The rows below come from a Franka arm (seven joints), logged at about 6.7 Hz.
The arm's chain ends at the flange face. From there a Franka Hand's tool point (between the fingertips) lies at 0.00 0.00 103.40 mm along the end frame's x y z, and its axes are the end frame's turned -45 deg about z.
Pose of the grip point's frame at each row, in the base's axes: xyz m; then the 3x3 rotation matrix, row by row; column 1 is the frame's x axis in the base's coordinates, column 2 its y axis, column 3 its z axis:
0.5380 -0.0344 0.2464; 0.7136 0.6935 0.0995; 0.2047 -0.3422 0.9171; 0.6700 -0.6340 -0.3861
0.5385 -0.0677 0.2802; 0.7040 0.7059 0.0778; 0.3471 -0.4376 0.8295; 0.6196 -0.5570 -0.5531
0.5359 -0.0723 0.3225; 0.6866 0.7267 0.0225; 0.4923 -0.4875 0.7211; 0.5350 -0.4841 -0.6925
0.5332 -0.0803 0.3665; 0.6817 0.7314 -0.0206; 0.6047 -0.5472 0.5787; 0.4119 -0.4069 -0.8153
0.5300 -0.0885 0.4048; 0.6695 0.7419 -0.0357; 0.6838 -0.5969 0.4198; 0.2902 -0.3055 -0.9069
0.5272 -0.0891 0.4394; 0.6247 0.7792 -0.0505; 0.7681 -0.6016 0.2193; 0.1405 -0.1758 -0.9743
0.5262 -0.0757 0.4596; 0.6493 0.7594 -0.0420; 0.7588 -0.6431 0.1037; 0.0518 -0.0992 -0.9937
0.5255 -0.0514 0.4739; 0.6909 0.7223 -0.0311; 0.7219 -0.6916 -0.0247; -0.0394 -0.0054 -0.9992
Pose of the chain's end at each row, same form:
0.5277 -0.1292 0.2863; 0.9950 -0.0142 0.0995; -0.0972 -0.3867 0.9171; 0.0255 -0.9221 -0.3861
0.5305 -0.1535 0.3374; 0.9969 0.0013 0.0778; -0.0640 -0.5549 0.8295; 0.0443 -0.8320 -0.5531
0.5336 -0.1469 0.3941; 0.9994 0.0284 0.0225; 0.0034 -0.6928 0.7211; 0.0360 -0.7206 -0.6925
0.5353 -0.1401 0.4508; 0.9992 0.0351 -0.0206; 0.0407 -0.8145 0.5787; 0.0035 -0.5790 -0.8153
0.5337 -0.1319 0.4986; 0.9980 0.0512 -0.0357; 0.0614 -0.9056 0.4198; -0.0108 -0.4212 -0.9069
0.5324 -0.1118 0.5401; 0.9927 0.1092 -0.0505; 0.1177 -0.9685 0.2193; -0.0250 -0.2237 -0.9743
0.5305 -0.0864 0.5623; 0.9961 0.0779 -0.0420; 0.0818 -0.9913 0.1037; -0.0335 -0.1068 -0.9937
0.5287 -0.0488 0.5772; 0.9993 0.0222 -0.0311; 0.0214 -0.9995 -0.0247; -0.0317 0.0240 -0.9992

